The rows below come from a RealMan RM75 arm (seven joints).
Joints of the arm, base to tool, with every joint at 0 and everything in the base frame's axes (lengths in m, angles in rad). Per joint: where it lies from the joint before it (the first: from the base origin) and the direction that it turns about. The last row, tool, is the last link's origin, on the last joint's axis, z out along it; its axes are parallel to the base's.
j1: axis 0 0 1 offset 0.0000 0.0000 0.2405
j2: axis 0 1 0 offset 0.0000 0.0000 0.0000
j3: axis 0 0 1 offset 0.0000 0.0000 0.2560
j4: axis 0 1 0 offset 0.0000 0.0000 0.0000
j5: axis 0 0 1 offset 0.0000 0.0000 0.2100
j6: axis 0 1 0 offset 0.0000 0.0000 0.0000
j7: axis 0 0 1 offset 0.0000 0.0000 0.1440
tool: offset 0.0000 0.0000 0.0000
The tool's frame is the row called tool.
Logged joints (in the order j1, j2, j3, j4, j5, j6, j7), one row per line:
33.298, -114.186, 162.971, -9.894, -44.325, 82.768, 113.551
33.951, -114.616, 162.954, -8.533, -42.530, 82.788, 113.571
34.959, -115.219, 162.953, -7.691, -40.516, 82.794, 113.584
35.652, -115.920, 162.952, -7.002, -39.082, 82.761, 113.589
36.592, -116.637, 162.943, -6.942, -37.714, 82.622, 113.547
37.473, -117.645, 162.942, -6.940, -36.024, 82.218, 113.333
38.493, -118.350, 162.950, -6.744, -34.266, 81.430, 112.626
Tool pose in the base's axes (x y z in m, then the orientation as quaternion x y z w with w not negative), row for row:
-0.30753, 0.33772, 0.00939, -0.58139, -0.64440, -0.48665, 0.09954
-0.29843, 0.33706, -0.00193, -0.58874, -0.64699, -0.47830, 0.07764
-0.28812, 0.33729, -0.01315, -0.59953, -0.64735, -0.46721, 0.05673
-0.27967, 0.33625, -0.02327, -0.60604, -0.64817, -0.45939, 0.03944
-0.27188, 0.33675, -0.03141, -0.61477, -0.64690, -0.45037, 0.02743
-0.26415, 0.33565, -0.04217, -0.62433, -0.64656, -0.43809, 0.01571
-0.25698, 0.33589, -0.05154, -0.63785, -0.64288, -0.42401, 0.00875
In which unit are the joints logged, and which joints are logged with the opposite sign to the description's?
The joints are logged in degrees. Opposite sign: j1, j7.
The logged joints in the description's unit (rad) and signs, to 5 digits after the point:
-0.58116, -1.99292, 2.84438, -0.17268, -0.77362, 1.44457, -1.98184
-0.59256, -2.00043, 2.84408, -0.14893, -0.74229, 1.44492, -1.98219
-0.61015, -2.01095, 2.84407, -0.13423, -0.70714, 1.44503, -1.98241
-0.62224, -2.02319, 2.84405, -0.12221, -0.68211, 1.44445, -1.98250
-0.63865, -2.03570, 2.84389, -0.12116, -0.65823, 1.44203, -1.98177
-0.65403, -2.05329, 2.84387, -0.12113, -0.62874, 1.43497, -1.97803
-0.67183, -2.06560, 2.84401, -0.11771, -0.59805, 1.42122, -1.96569

